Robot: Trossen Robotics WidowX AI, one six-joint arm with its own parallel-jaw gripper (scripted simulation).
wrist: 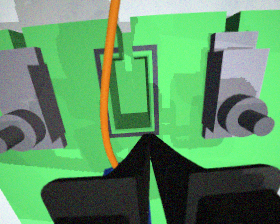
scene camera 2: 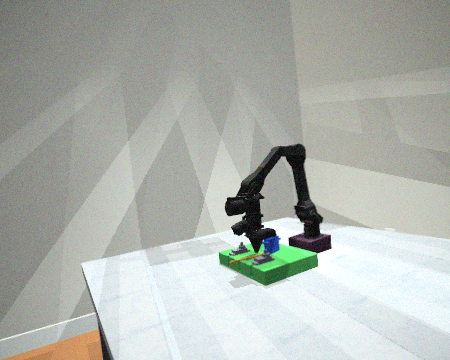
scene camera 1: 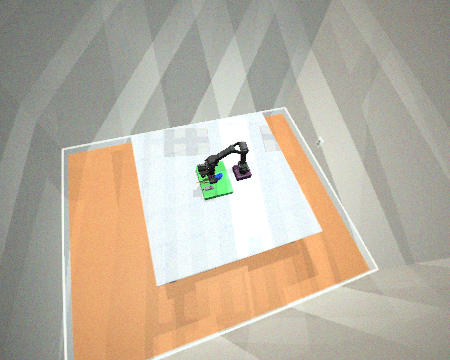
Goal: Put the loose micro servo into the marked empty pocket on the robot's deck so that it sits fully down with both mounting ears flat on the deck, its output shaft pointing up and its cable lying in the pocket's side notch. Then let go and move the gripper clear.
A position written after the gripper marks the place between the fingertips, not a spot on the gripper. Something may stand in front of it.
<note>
In view: the gripper (scene camera 2: pixel 256 252).
The gripper is seen too in the wrist view (wrist: pixel 148 138).
</note>
